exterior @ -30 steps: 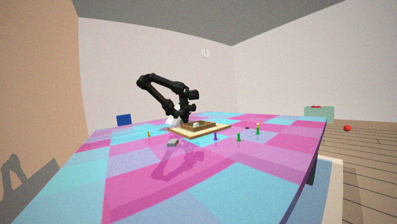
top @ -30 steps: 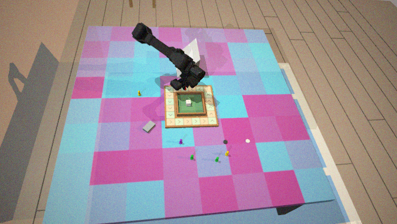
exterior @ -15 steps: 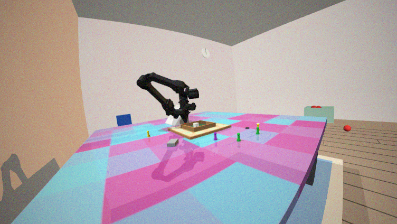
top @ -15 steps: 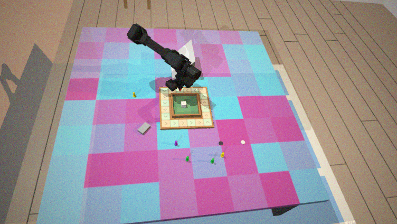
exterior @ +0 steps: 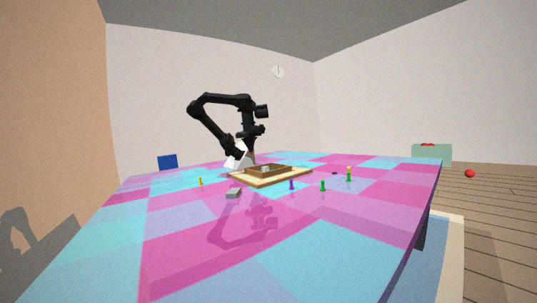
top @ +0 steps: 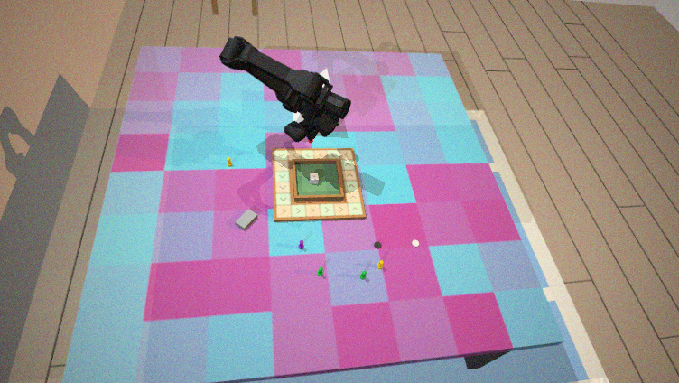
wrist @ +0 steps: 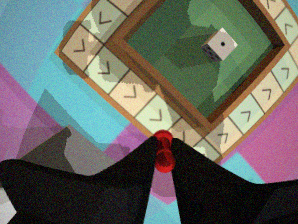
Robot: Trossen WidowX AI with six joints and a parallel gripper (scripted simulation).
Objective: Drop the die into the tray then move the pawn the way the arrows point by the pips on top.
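My gripper tip is 100 mm short of the pale die and 80 mm above it. The rest, counted from my gripper tip: green dice tray 100 mm below, 100 mm ahead, 10 mm to the left; red pawn 10 mm above; grey block 230 mm ahead, 220 mm to the right, 90 mm below.
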